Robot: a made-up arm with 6 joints.
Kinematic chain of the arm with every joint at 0, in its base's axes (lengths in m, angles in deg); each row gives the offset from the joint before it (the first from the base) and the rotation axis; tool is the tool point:
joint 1: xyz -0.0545 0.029 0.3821 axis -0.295 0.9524 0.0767
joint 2: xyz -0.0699 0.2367 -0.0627 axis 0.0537 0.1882 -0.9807
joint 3: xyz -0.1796 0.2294 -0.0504 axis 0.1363 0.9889 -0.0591
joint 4: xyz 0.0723 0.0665 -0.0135 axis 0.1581 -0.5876 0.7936
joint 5: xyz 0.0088 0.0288 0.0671 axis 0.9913 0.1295 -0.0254
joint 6: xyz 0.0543 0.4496 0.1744 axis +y
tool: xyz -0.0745 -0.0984 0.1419
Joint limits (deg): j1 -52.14..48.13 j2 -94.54..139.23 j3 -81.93..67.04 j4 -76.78..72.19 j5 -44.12..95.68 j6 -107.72..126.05
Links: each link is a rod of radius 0.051 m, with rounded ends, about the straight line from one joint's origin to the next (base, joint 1, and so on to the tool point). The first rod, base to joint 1, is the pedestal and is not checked.
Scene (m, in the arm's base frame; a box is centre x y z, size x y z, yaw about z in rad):
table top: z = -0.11
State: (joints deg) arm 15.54 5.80 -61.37 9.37 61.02 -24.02
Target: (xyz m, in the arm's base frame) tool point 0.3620 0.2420 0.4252
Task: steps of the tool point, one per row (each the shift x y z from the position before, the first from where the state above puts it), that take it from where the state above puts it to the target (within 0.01 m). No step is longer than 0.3 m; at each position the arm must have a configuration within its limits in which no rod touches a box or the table.
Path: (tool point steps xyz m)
1: 0.2363 0.1190 0.0886
2: 0.2824 0.0217 0.0123
3: 0.2622 -0.0903 -0.0636
4: 0.1773 -0.1863 -0.1198
5: 0.0483 -0.2365 -0.1450

